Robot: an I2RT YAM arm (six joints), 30 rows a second.
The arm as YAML. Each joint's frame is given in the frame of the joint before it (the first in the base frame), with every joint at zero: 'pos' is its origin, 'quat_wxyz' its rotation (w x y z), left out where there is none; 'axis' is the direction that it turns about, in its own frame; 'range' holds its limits. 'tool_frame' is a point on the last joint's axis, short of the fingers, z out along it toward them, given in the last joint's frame.
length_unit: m
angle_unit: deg
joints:
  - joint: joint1
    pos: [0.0, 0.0, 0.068]
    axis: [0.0, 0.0, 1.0]
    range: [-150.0, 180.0]
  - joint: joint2
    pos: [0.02, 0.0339, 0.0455]
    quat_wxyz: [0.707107, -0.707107, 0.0, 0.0]
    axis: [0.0, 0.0, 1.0]
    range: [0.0, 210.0]
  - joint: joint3
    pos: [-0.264, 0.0, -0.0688]
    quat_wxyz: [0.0, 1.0, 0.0, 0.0]
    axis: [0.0, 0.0, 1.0]
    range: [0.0, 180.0]
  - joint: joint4
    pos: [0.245, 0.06, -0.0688]
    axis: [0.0, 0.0, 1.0]
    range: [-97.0, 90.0]
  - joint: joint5
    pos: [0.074, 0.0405, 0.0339]
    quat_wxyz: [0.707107, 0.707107, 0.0, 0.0]
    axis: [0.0, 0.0, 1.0]
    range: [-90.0, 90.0]
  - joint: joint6
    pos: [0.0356, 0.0, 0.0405]
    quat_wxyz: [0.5, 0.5, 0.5, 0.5]
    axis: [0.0, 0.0, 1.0]
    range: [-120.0, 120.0]
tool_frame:
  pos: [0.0, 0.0, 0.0]
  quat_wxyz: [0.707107, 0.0, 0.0, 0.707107]
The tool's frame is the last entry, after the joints.
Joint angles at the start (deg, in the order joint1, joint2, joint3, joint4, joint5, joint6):
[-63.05, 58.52, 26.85, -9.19, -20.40, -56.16]
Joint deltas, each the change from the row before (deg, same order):
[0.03, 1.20, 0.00, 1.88, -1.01, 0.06]
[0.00, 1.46, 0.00, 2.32, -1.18, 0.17]
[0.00, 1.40, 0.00, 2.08, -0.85, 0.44]
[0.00, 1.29, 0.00, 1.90, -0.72, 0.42]
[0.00, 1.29, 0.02, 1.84, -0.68, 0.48]
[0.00, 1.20, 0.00, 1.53, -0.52, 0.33]
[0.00, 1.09, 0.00, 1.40, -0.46, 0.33]
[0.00, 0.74, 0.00, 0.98, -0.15, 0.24]
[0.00, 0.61, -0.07, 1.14, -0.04, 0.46]
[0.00, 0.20, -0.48, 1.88, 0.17, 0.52]
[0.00, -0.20, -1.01, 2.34, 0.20, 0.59]
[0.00, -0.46, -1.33, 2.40, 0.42, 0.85]
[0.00, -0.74, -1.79, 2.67, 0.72, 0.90]
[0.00, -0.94, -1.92, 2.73, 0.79, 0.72]
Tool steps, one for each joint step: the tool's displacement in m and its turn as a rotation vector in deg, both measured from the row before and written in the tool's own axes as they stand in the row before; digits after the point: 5 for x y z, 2 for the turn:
[-0.00043, -0.00167, 0.00353, -0.05, -1.21, -0.20]
[-0.00028, -0.00208, 0.00423, 0.00, -1.42, -0.15]
[0.00019, -0.00178, 0.00404, 0.04, -1.05, 0.17]
[0.00034, -0.00155, 0.00370, 0.05, -0.91, 0.17]
[0.00045, -0.00148, 0.00366, 0.03, -0.85, 0.24]
[0.00084, -0.00098, 0.00340, -0.06, -0.60, 0.19]
[0.00082, -0.00086, 0.00307, -0.04, -0.54, 0.20]
[0.00064, -0.00066, 0.00207, 0.09, -0.25, 0.14]
[0.00050, -0.00071, 0.00174, 0.31, -0.28, 0.26]
[0.00037, -0.00031, 0.00078, 0.96, -0.51, 0.00]
[0.00092, 0.00116, -0.00018, 1.21, -0.68, -0.07]
[0.00152, 0.00226, -0.00094, 1.34, -0.53, 0.19]
[0.00242, 0.00366, -0.00181, 1.59, -0.37, 0.22]
[0.00237, 0.00391, -0.00254, 1.73, -0.42, 0.01]

